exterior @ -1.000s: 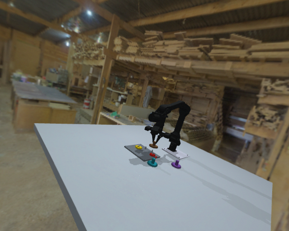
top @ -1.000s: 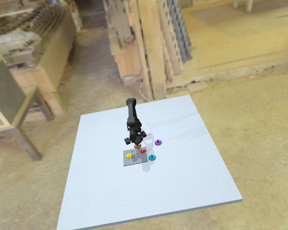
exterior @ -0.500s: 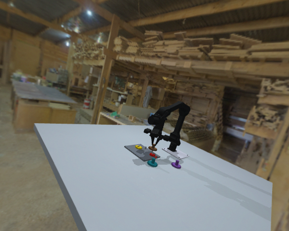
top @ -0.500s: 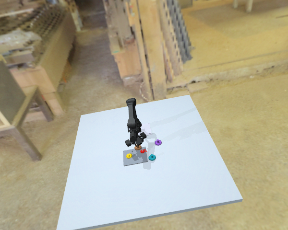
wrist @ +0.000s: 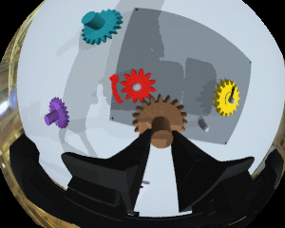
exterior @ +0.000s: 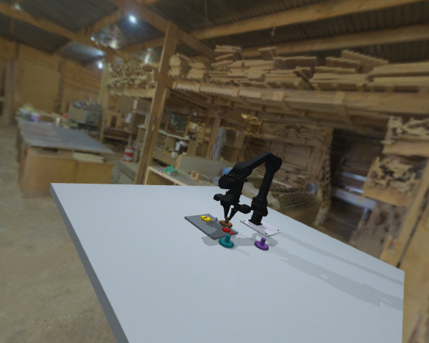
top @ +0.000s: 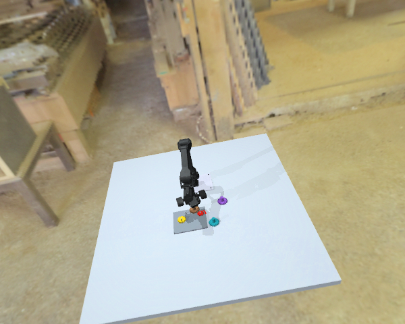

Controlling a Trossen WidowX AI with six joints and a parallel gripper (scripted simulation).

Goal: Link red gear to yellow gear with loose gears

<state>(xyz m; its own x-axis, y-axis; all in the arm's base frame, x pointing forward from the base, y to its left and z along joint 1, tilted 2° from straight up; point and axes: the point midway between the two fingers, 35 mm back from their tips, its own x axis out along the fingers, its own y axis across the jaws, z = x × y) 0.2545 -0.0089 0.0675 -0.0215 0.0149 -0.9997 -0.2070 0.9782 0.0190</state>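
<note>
Right now the red gear is 4 cm to the left of my gripper tip, 3 cm below it and 3 cm ahead of it. Also, from my gripper tip: red arrow (6 cm to the left, 4 cm below, 2 cm ahead); yellow gear (9 cm to the right, 6 cm ahead, 3 cm below); brown gear (1 cm below).
</note>
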